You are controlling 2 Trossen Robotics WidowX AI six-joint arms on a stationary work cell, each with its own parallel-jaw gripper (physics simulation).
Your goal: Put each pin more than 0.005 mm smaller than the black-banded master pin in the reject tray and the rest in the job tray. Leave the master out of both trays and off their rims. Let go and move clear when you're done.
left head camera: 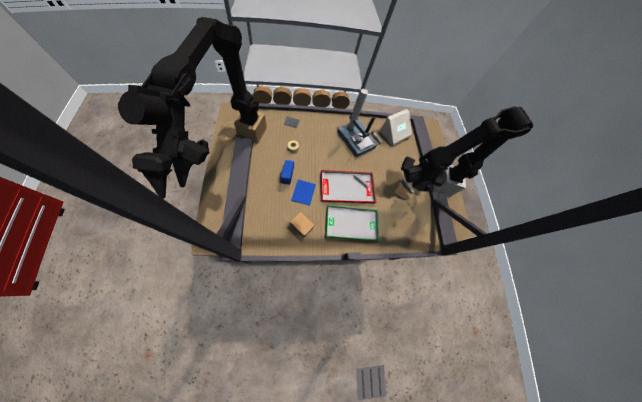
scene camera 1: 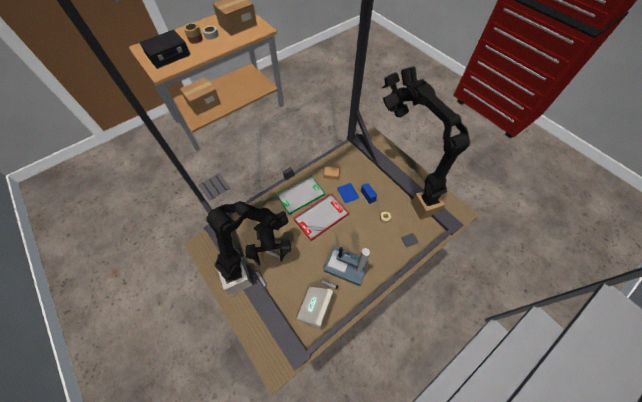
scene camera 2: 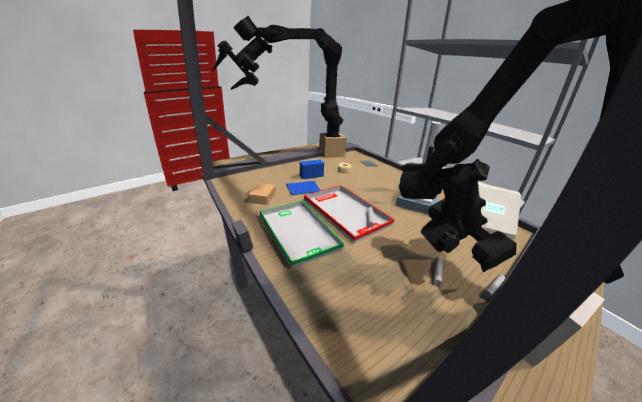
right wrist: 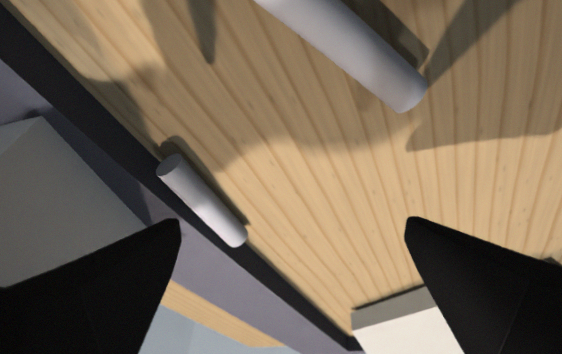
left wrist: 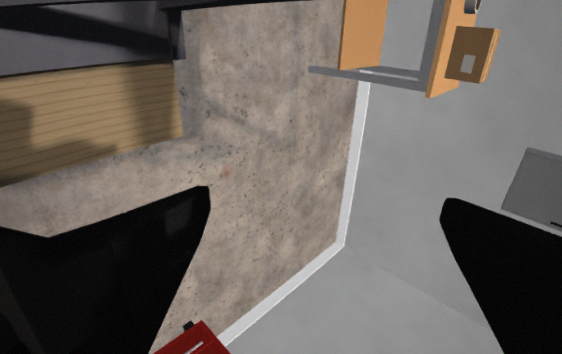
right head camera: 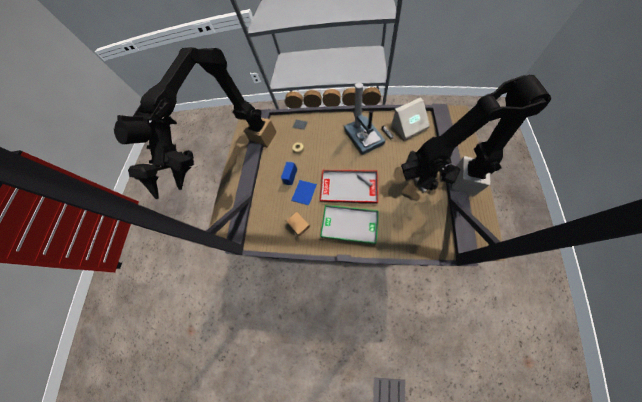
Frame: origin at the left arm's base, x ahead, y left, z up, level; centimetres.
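Seen in the pictures: left gripper, between the fingertips: (left head camera: 173, 192) (scene camera 2: 222, 80) (left wrist: 325, 203) (right head camera: 169, 193); right gripper, between the fingertips: (scene camera 1: 270, 263) (scene camera 2: 470, 256) (right wrist: 294, 229); left arm's base, origin of its link: (left head camera: 249, 118) (scene camera 1: 430, 199) (scene camera 2: 332, 135) (right head camera: 257, 125); right arm's base, origin of its link: (left head camera: 455, 175) (scene camera 1: 232, 273) (right head camera: 476, 170).
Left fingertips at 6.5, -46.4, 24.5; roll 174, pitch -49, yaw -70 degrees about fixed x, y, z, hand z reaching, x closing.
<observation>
Pixels of each thing's top centre, then the offset from my left fingertips to it, as dx, dy, dz. "spot": a spot on its surface instead.
- red-rimmed reject tray, centre of its top: (scene camera 2: 346, 206) (right head camera: 349, 185) (left head camera: 348, 185) (scene camera 1: 321, 215) +44.0, +34.6, -31.8
- green-rimmed job tray, centre of its top: (scene camera 2: 298, 225) (right head camera: 349, 223) (left head camera: 353, 222) (scene camera 1: 301, 193) +50.0, +19.4, -31.9
- second grey pin, centre of its top: (right wrist: 342, 44) (scene camera 2: 439, 267) +71.1, +45.9, -32.1
- third pin, centre of its top: (right wrist: 204, 216) (scene camera 2: 496, 283) +78.9, +55.4, -32.1
- white display, a spot on its surface: (right head camera: 411, 119) (left head camera: 399, 127) spot: +59.7, +72.7, -26.7
- blue block, centre of its top: (scene camera 2: 312, 162) (left head camera: 287, 168) (right head camera: 287, 170) (scene camera 1: 369, 190) +17.5, +30.8, -28.0
- blue cloth, centre of its top: (scene camera 2: 303, 186) (left head camera: 303, 192) (right head camera: 304, 192) (scene camera 1: 347, 192) +26.7, +25.7, -33.3
- orange block, centre of its top: (scene camera 2: 262, 189) (left head camera: 302, 223) (right head camera: 297, 222) (scene camera 1: 331, 171) +30.8, +11.9, -30.9
- tape ring, centre of its top: (scene camera 2: 344, 165) (left head camera: 293, 144) (right head camera: 297, 146) (scene camera 1: 385, 216) +14.6, +45.1, -31.3
- grey plate, centre of its top: (scene camera 1: 409, 239) (left head camera: 291, 121) (right head camera: 300, 124) +8.3, +59.4, -33.5
One grey pin (left head camera: 361, 181) (right head camera: 365, 180) (scene camera 2: 370, 216) lies in the red-rimmed reject tray (left head camera: 347, 202) (right head camera: 348, 202). The green-rimmed job tray (left head camera: 352, 239) (scene camera 2: 317, 254) holds no visible pin. A pin (right head camera: 387, 132) (scene camera 1: 329, 285) with a dark part, seemingly the master, lies between gauge stand and display. A second grey pin (scene camera 2: 438, 270) (right wrist: 350, 55) lies on the table below my right gripper (right wrist: 294, 229) (scene camera 1: 270, 257), which is open and empty. A third pin (scene camera 2: 494, 286) (right wrist: 202, 202) lies by the dark side rail. My left gripper (left head camera: 171, 190) (scene camera 2: 223, 79) (left wrist: 325, 203) is open and empty, raised beyond the table's side.
The blue-based gauge stand (left head camera: 356, 142) and white display (left head camera: 398, 127) (right head camera: 411, 119) stand at the back right. A blue block (left head camera: 287, 172), blue cloth (left head camera: 303, 192), orange block (left head camera: 302, 224), tape ring (left head camera: 293, 146) and grey plate (left head camera: 291, 122) lie left of the trays and stand.
</observation>
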